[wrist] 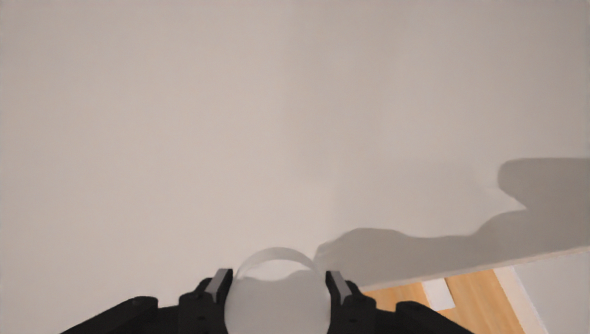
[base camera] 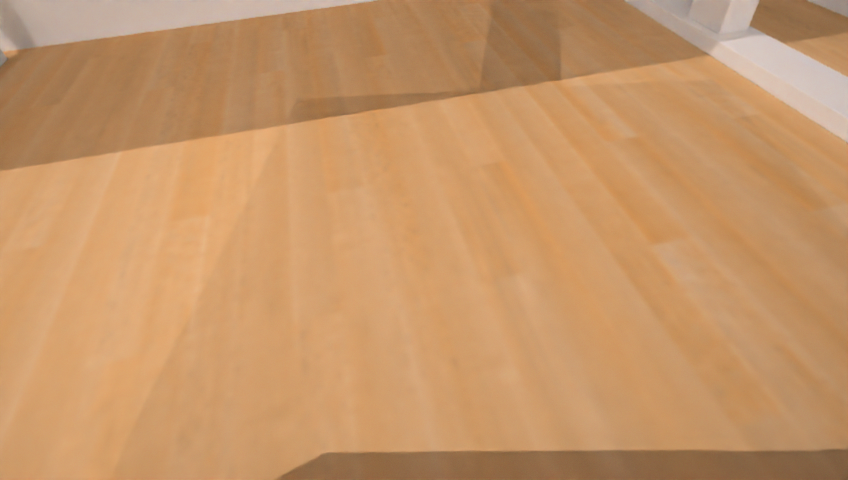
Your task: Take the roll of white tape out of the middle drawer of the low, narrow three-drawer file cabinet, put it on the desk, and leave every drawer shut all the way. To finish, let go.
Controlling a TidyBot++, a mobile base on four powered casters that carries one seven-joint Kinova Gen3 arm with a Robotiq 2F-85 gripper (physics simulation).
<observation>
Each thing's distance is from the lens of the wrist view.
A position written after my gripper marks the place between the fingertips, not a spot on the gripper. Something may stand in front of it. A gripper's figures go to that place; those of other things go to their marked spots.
my gripper (wrist: pixel 278 288): 0.17 m
white desk (wrist: pixel 150 150): 0.31 m
</observation>
